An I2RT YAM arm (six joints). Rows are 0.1 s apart.
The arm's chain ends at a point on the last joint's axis. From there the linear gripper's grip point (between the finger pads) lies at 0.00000 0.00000 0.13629 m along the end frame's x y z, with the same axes.
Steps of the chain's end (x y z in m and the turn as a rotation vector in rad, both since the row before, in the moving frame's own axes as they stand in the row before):
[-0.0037 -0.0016 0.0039 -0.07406 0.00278 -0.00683]
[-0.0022 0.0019 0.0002 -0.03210 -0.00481 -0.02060]
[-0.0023 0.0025 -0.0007 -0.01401 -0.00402 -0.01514]
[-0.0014 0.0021 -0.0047 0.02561 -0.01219 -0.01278]
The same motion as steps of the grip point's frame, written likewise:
[-0.0033 0.0085 0.0035 -0.07406 0.00278 -0.00683]
[-0.0028 0.0063 0.0001 -0.03210 -0.00481 -0.02060]
[-0.0028 0.0044 -0.0007 -0.01401 -0.00402 -0.01514]
[-0.0031 -0.0014 -0.0048 0.02561 -0.01219 -0.01278]

